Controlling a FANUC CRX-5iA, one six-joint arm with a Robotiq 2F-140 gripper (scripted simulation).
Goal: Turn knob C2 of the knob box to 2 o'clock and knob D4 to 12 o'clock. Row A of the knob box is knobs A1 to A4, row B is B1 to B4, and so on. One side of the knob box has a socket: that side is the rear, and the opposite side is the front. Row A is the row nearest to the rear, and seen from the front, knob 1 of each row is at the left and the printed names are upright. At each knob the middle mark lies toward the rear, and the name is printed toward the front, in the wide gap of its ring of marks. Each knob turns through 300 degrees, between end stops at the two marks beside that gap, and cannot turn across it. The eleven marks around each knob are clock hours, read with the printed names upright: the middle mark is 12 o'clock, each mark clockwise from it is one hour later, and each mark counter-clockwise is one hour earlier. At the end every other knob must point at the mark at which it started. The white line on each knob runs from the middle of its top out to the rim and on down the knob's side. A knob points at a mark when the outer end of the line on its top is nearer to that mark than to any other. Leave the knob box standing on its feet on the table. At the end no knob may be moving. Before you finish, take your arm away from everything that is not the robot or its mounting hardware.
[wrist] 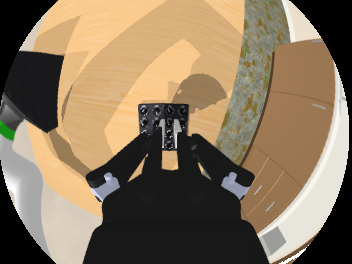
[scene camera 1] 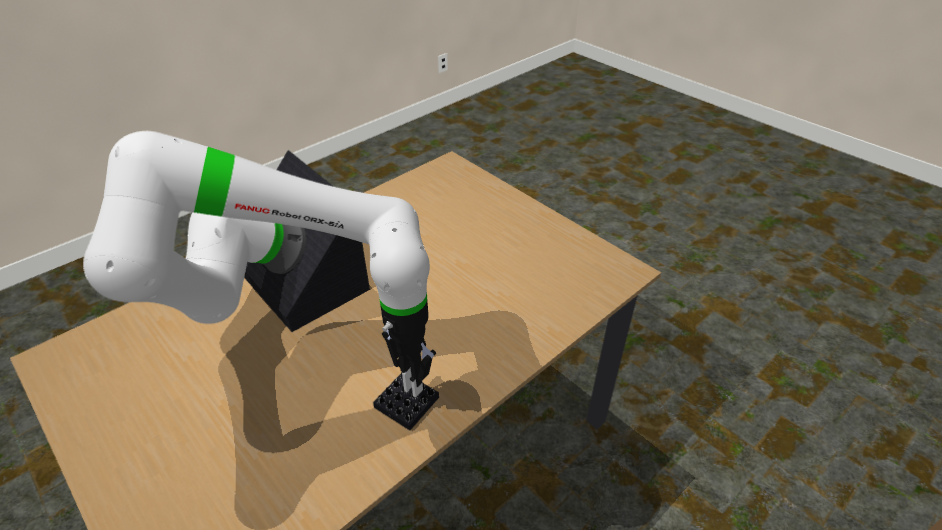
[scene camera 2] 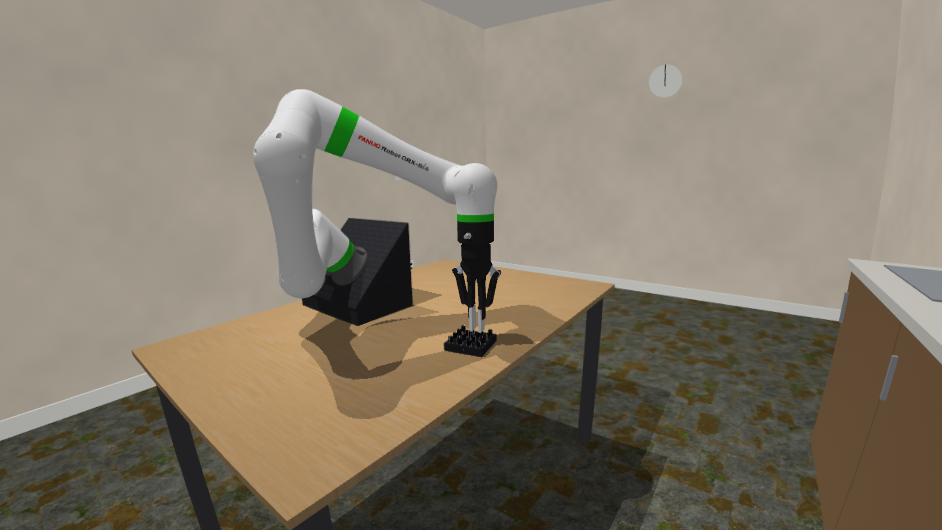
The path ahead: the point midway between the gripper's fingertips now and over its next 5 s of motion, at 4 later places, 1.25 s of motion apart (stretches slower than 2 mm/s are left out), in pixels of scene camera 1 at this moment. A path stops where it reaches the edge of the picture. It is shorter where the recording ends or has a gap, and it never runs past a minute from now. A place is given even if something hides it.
My gripper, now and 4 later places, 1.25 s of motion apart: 413, 390; 413, 393; 411, 379; 402, 361; 402, 364
